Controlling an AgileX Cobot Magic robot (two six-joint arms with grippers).
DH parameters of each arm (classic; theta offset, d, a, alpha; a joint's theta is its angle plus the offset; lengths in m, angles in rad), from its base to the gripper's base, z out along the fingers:
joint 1: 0 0.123 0 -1.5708
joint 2: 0.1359 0 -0.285 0
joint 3: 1.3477 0 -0.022 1.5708
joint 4: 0 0.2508 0 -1.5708
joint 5: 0 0 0.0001 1.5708
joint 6: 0 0.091 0 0
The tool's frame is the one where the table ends.
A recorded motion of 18 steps. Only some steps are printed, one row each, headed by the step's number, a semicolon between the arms.
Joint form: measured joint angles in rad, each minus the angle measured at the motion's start. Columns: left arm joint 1, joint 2, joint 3, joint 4, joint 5, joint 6; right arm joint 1, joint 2, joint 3, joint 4, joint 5, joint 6.
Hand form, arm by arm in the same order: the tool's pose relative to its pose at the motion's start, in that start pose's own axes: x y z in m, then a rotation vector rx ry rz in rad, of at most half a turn. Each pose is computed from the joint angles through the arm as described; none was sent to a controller.
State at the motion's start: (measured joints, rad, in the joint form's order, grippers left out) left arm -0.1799 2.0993 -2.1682 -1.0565 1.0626 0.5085; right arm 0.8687 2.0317 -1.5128 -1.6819 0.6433 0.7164
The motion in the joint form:
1: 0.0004 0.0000 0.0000 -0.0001 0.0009 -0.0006; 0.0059 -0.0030 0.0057 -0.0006 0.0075 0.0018
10: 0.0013 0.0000 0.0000 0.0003 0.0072 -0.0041; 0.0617 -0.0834 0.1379 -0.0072 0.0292 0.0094
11: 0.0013 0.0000 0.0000 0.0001 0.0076 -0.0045; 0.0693 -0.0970 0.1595 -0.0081 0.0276 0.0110
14: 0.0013 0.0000 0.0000 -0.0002 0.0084 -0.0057; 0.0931 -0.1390 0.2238 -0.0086 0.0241 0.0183
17: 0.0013 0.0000 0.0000 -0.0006 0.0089 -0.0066; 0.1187 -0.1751 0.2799 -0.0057 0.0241 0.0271
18: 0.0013 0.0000 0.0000 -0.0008 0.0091 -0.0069; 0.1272 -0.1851 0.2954 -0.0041 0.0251 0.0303
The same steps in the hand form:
1: 0.0000 0.0001 -0.0001 0.0002 0.0005 -0.0008; -0.0008 0.0010 -0.0021 0.0014 0.0013 -0.0019
10: 0.0004 0.0001 -0.0004 0.0023 0.0057 -0.0044; 0.0005 0.0129 -0.0332 -0.0337 -0.0130 -0.0471
11: 0.0005 0.0001 -0.0004 0.0026 0.0059 -0.0049; 0.0013 0.0146 -0.0380 -0.0420 -0.0179 -0.0535
14: 0.0005 0.0000 -0.0004 0.0033 0.0065 -0.0063; 0.0038 0.0196 -0.0530 -0.0661 -0.0323 -0.0677
17: 0.0005 0.0000 -0.0004 0.0038 0.0068 -0.0073; 0.0057 0.0249 -0.0670 -0.0882 -0.0449 -0.0773
18: 0.0006 0.0000 -0.0004 0.0041 0.0069 -0.0077; 0.0061 0.0266 -0.0712 -0.0944 -0.0485 -0.0791

